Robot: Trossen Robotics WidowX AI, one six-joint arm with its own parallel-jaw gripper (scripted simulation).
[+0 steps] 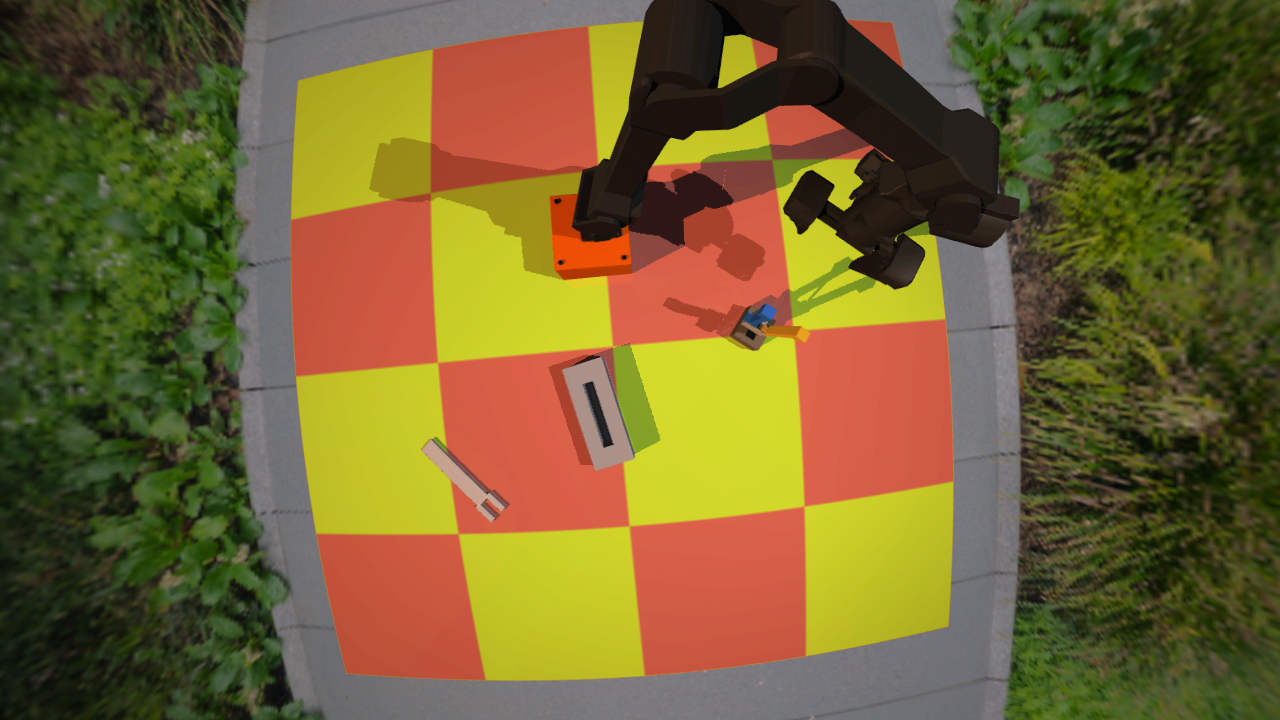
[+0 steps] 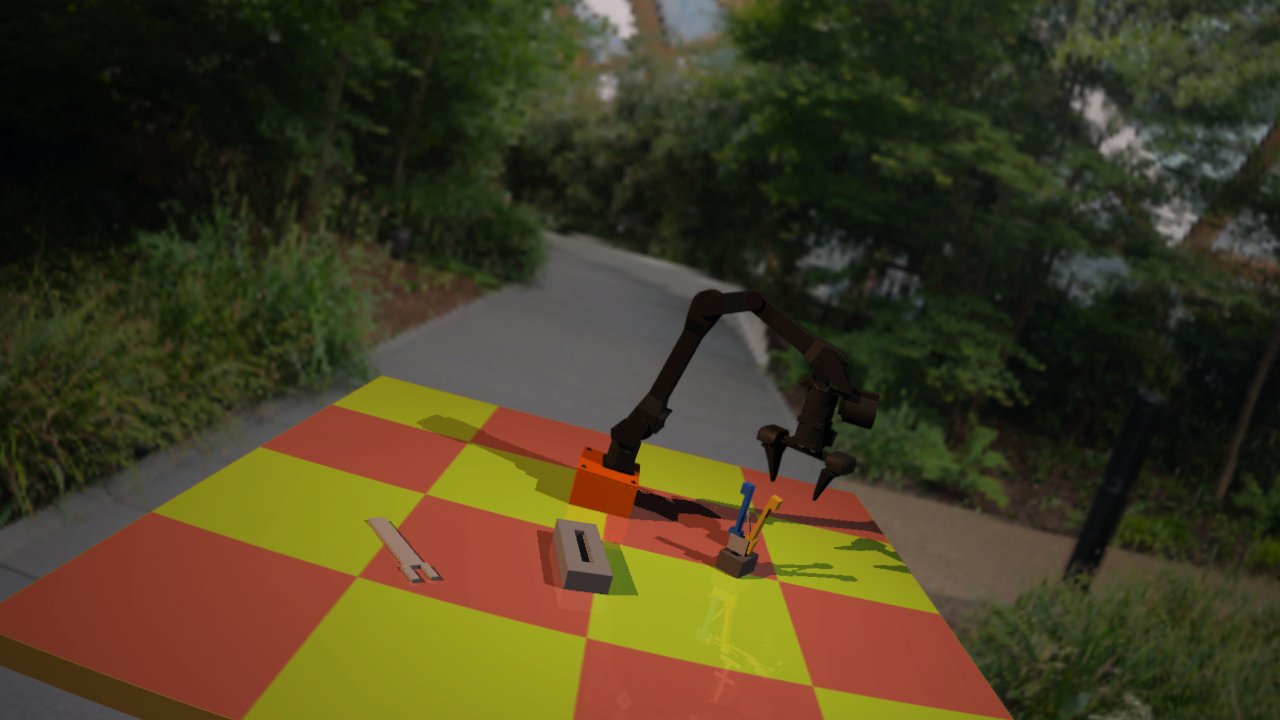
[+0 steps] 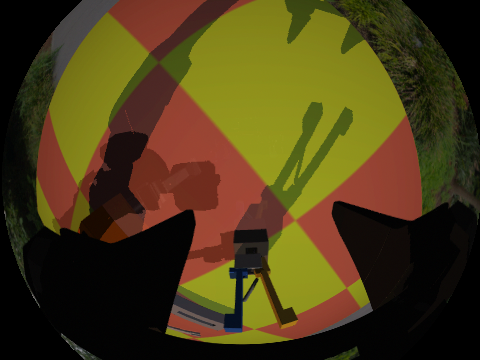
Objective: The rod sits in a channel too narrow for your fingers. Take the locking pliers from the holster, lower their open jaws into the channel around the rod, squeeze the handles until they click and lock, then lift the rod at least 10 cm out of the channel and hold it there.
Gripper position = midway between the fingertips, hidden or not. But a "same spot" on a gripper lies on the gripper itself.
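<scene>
My gripper is visible in image 1, in image 2 and in image 3 (266, 214). For the gripper (image 2: 774, 451) and the gripper (image 1: 804, 230), what I am looking at is the same spot. Then there is a grey channel block (image 3: 184, 308), and that is the same spot on it as on the block (image 2: 599, 534).
</scene>
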